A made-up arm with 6 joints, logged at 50 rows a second.
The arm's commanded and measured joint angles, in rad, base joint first. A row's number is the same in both.
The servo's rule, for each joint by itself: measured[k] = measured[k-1] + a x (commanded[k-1-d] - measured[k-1]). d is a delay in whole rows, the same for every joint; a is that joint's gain. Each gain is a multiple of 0.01, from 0.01 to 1. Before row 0 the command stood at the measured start. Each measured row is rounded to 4 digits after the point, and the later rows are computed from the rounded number. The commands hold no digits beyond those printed.
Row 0, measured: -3.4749 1.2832 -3.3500 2.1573 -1.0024 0.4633
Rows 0 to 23, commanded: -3.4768 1.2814 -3.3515 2.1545 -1.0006 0.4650; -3.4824 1.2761 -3.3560 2.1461 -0.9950 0.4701; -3.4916 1.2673 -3.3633 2.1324 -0.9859 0.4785; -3.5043 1.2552 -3.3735 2.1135 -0.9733 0.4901; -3.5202 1.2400 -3.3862 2.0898 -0.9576 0.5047; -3.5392 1.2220 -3.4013 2.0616 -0.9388 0.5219; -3.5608 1.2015 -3.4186 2.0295 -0.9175 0.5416; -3.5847 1.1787 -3.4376 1.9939 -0.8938 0.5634; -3.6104 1.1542 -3.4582 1.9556 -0.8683 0.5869; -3.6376 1.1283 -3.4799 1.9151 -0.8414 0.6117; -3.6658 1.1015 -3.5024 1.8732 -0.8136 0.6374; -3.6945 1.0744 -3.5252 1.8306 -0.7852 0.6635; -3.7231 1.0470 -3.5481 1.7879 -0.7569 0.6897; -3.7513 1.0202 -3.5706 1.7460 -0.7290 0.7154; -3.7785 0.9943 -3.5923 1.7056 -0.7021 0.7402; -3.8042 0.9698 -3.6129 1.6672 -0.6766 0.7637; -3.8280 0.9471 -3.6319 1.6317 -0.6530 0.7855; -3.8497 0.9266 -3.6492 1.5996 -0.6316 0.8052; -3.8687 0.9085 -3.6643 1.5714 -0.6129 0.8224; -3.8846 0.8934 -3.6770 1.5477 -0.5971 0.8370; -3.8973 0.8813 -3.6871 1.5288 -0.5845 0.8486; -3.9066 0.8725 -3.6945 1.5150 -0.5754 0.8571; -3.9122 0.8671 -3.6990 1.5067 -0.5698 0.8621; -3.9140 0.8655 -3.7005 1.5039 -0.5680 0.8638
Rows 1 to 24, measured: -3.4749 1.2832 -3.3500 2.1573 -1.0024 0.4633; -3.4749 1.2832 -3.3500 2.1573 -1.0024 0.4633; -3.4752 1.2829 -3.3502 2.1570 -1.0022 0.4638; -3.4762 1.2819 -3.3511 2.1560 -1.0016 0.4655; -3.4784 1.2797 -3.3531 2.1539 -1.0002 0.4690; -3.4820 1.2760 -3.3564 2.1503 -0.9978 0.4747; -3.4873 1.2706 -3.3612 2.1449 -0.9942 0.4828; -3.4946 1.2633 -3.3676 2.1374 -0.9892 0.4934; -3.5039 1.2540 -3.3758 2.1277 -0.9827 0.5064; -3.5152 1.2427 -3.3857 2.1157 -0.9747 0.5218; -3.5285 1.2294 -3.3973 2.1013 -0.9651 0.5394; -3.5438 1.2142 -3.4105 2.0845 -0.9540 0.5589; -3.5609 1.1973 -3.4252 2.0655 -0.9414 0.5801; -3.5796 1.1789 -3.4412 2.0444 -0.9273 0.6026; -3.5997 1.1591 -3.4583 2.0213 -0.9120 0.6261; -3.6209 1.1383 -3.4763 1.9965 -0.8955 0.6502; -3.6430 1.1167 -3.4949 1.9703 -0.8781 0.6745; -3.6656 1.0947 -3.5138 1.9430 -0.8600 0.6986; -3.6883 1.0726 -3.5327 1.9150 -0.8414 0.7221; -3.7109 1.0507 -3.5513 1.8866 -0.8225 0.7445; -3.7330 1.0294 -3.5694 1.8582 -0.8036 0.7655; -3.7542 1.0090 -3.5866 1.8303 -0.7850 0.7848; -3.7742 0.9898 -3.6027 1.8032 -0.7670 0.8020; -3.7927 0.9722 -3.6174 1.7773 -0.7498 0.8169
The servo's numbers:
d 2
a 0.14 0.15 0.16 0.09 0.09 0.27

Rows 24 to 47, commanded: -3.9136 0.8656 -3.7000 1.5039 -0.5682 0.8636; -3.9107 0.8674 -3.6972 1.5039 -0.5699 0.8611; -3.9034 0.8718 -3.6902 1.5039 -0.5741 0.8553; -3.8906 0.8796 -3.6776 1.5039 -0.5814 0.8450; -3.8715 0.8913 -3.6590 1.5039 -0.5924 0.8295; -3.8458 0.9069 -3.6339 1.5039 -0.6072 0.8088; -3.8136 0.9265 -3.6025 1.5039 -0.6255 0.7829; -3.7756 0.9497 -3.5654 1.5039 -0.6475 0.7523; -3.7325 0.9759 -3.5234 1.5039 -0.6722 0.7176; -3.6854 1.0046 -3.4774 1.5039 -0.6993 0.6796; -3.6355 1.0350 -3.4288 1.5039 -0.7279 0.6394; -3.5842 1.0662 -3.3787 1.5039 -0.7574 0.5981; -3.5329 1.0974 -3.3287 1.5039 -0.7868 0.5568; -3.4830 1.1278 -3.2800 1.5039 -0.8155 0.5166; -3.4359 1.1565 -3.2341 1.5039 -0.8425 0.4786; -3.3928 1.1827 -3.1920 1.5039 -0.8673 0.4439; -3.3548 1.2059 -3.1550 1.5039 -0.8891 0.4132; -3.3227 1.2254 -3.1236 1.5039 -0.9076 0.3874; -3.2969 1.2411 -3.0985 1.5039 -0.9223 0.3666; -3.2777 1.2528 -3.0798 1.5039 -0.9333 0.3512; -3.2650 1.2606 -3.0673 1.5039 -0.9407 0.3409; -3.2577 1.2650 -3.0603 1.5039 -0.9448 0.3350; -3.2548 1.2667 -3.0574 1.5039 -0.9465 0.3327; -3.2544 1.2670 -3.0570 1.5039 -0.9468 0.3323
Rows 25 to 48, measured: -3.8094 0.9564 -3.6305 1.7529 -0.7336 0.8291; -3.8240 0.9428 -3.6417 1.7305 -0.7187 0.8385; -3.8365 0.9312 -3.6510 1.7101 -0.7052 0.8453; -3.8469 0.9216 -3.6584 1.6915 -0.6930 0.8496; -3.8548 0.9141 -3.6635 1.6746 -0.6823 0.8511; -3.8598 0.9089 -3.6658 1.6592 -0.6732 0.8495; -3.8614 0.9063 -3.6647 1.6452 -0.6659 0.8441; -3.8592 0.9064 -3.6598 1.6325 -0.6606 0.8346; -3.8528 0.9094 -3.6506 1.6209 -0.6574 0.8206; -3.8420 0.9154 -3.6370 1.6104 -0.6565 0.8022; -3.8267 0.9245 -3.6188 1.6008 -0.6579 0.7794; -3.8069 0.9365 -3.5962 1.5921 -0.6616 0.7525; -3.7829 0.9513 -3.5694 1.5842 -0.6676 0.7220; -3.7551 0.9685 -3.5389 1.5770 -0.6757 0.6885; -3.7240 0.9878 -3.5053 1.5704 -0.6857 0.6529; -3.6903 1.0088 -3.4693 1.5644 -0.6974 0.6161; -3.6547 1.0310 -3.4317 1.5590 -0.7105 0.5790; -3.6180 1.0538 -3.3933 1.5540 -0.7246 0.5425; -3.5812 1.0766 -3.3552 1.5495 -0.7394 0.5076; -3.5450 1.0989 -3.3181 1.5454 -0.7545 0.4751; -3.5103 1.1202 -3.2830 1.5417 -0.7696 0.4458; -3.4777 1.1401 -3.2505 1.5383 -0.7843 0.4203; -3.4479 1.1582 -3.2212 1.5352 -0.7984 0.3989; -3.4213 1.1742 -3.1955 1.5324 -0.8116 0.3816
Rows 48 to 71, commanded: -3.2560 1.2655 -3.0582 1.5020 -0.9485 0.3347; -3.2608 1.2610 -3.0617 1.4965 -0.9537 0.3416; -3.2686 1.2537 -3.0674 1.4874 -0.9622 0.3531; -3.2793 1.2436 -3.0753 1.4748 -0.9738 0.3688; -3.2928 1.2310 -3.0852 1.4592 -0.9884 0.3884; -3.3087 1.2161 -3.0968 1.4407 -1.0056 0.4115; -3.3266 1.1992 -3.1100 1.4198 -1.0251 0.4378; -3.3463 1.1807 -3.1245 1.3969 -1.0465 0.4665; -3.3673 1.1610 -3.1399 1.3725 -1.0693 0.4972; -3.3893 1.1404 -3.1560 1.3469 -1.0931 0.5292; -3.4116 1.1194 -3.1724 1.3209 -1.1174 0.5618; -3.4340 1.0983 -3.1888 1.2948 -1.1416 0.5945; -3.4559 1.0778 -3.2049 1.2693 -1.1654 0.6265; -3.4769 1.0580 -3.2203 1.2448 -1.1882 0.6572; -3.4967 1.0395 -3.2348 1.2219 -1.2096 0.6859; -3.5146 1.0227 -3.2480 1.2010 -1.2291 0.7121; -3.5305 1.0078 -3.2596 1.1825 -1.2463 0.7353; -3.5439 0.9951 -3.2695 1.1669 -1.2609 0.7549; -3.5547 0.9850 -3.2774 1.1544 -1.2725 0.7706; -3.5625 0.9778 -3.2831 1.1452 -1.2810 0.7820; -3.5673 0.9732 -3.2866 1.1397 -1.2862 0.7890; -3.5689 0.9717 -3.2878 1.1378 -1.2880 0.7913; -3.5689 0.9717 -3.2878 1.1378 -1.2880 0.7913; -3.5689 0.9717 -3.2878 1.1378 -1.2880 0.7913
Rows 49 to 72, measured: -3.3980 1.1881 -3.1734 1.5298 -0.8237 0.3684; -3.3779 1.1999 -3.1548 1.5275 -0.8348 0.3587; -3.3608 1.2097 -3.1393 1.5252 -0.8450 0.3522; -3.3468 1.2174 -3.1269 1.5226 -0.8548 0.3493; -3.3359 1.2228 -3.1174 1.5194 -0.8645 0.3503; -3.3280 1.2259 -3.1107 1.5154 -0.8743 0.3553; -3.3231 1.2267 -3.1066 1.5103 -0.8846 0.3642; -3.3211 1.2251 -3.1050 1.5040 -0.8955 0.3770; -3.3219 1.2212 -3.1058 1.4964 -0.9072 0.3934; -3.3253 1.2151 -3.1088 1.4874 -0.9197 0.4131; -3.3312 1.2070 -3.1138 1.4771 -0.9332 0.4358; -3.3393 1.1970 -3.1206 1.4654 -0.9476 0.4610; -3.3494 1.1854 -3.1289 1.4524 -0.9629 0.4882; -3.3612 1.1723 -3.1385 1.4382 -0.9790 0.5169; -3.3745 1.1581 -3.1491 1.4230 -0.9958 0.5465; -3.3888 1.1431 -3.1605 1.4070 -1.0131 0.5764; -3.4039 1.1276 -3.1724 1.3903 -1.0308 0.6060; -3.4194 1.1119 -3.1845 1.3733 -1.0486 0.6346; -3.4350 1.0963 -3.1965 1.3561 -1.0664 0.6618; -3.4502 1.0811 -3.2082 1.3391 -1.0839 0.6869; -3.4648 1.0667 -3.2193 1.3225 -1.1009 0.7095; -3.4785 1.0534 -3.2295 1.3065 -1.1171 0.7291; -3.4909 1.0414 -3.2386 1.2915 -1.1323 0.7453; -3.5018 1.0309 -3.2465 1.2777 -1.1463 0.7577
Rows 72 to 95, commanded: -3.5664 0.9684 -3.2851 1.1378 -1.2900 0.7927; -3.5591 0.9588 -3.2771 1.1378 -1.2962 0.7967; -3.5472 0.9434 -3.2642 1.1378 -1.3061 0.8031; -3.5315 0.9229 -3.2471 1.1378 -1.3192 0.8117; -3.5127 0.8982 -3.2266 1.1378 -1.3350 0.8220; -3.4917 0.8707 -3.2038 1.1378 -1.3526 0.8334; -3.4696 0.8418 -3.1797 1.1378 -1.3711 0.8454; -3.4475 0.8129 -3.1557 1.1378 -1.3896 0.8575; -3.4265 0.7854 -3.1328 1.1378 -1.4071 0.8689; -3.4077 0.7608 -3.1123 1.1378 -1.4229 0.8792; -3.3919 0.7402 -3.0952 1.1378 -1.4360 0.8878; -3.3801 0.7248 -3.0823 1.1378 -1.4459 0.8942; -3.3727 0.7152 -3.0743 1.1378 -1.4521 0.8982; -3.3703 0.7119 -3.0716 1.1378 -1.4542 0.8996; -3.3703 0.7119 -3.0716 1.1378 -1.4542 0.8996; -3.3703 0.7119 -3.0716 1.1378 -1.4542 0.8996; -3.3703 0.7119 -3.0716 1.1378 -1.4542 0.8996; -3.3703 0.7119 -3.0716 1.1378 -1.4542 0.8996; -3.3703 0.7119 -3.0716 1.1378 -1.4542 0.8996; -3.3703 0.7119 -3.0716 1.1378 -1.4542 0.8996; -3.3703 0.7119 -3.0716 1.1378 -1.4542 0.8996; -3.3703 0.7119 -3.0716 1.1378 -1.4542 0.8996; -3.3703 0.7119 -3.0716 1.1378 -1.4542 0.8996; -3.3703 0.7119 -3.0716 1.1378 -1.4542 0.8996
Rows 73 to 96, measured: -3.5112 1.0220 -3.2531 1.2651 -1.1591 0.7668; -3.5193 1.0145 -3.2587 1.2536 -1.1707 0.7734; -3.5259 1.0076 -3.2629 1.2432 -1.1814 0.7786; -3.5305 1.0003 -3.2652 1.2337 -1.1917 0.7835; -3.5328 0.9918 -3.2650 1.2251 -1.2020 0.7888; -3.5326 0.9815 -3.2621 1.2172 -1.2125 0.7950; -3.5298 0.9690 -3.2564 1.2101 -1.2235 0.8023; -3.5245 0.9543 -3.2480 1.2036 -1.2351 0.8107; -3.5168 0.9374 -3.2371 1.1977 -1.2473 0.8201; -3.5071 0.9187 -3.2241 1.1923 -1.2601 0.8302; -3.4958 0.8987 -3.2095 1.1874 -1.2733 0.8406; -3.4835 0.8780 -3.1939 1.1829 -1.2868 0.8510; -3.4707 0.8573 -3.1781 1.1788 -1.3002 0.8609; -3.4580 0.8374 -3.1628 1.1751 -1.3133 0.8699; -3.4461 0.8191 -3.1486 1.1717 -1.3258 0.8775; -3.4355 0.8030 -3.1363 1.1686 -1.3374 0.8835; -3.4264 0.7893 -3.1259 1.1658 -1.3479 0.8878; -3.4185 0.7777 -3.1172 1.1633 -1.3575 0.8910; -3.4118 0.7678 -3.1099 1.1610 -1.3662 0.8933; -3.4060 0.7594 -3.1038 1.1589 -1.3741 0.8950; -3.4010 0.7523 -3.0986 1.1570 -1.3813 0.8962; -3.3967 0.7462 -3.0943 1.1553 -1.3879 0.8971; -3.3930 0.7411 -3.0907 1.1537 -1.3939 0.8978; -3.3898 0.7367 -3.0876 1.1523 -1.3993 0.8983
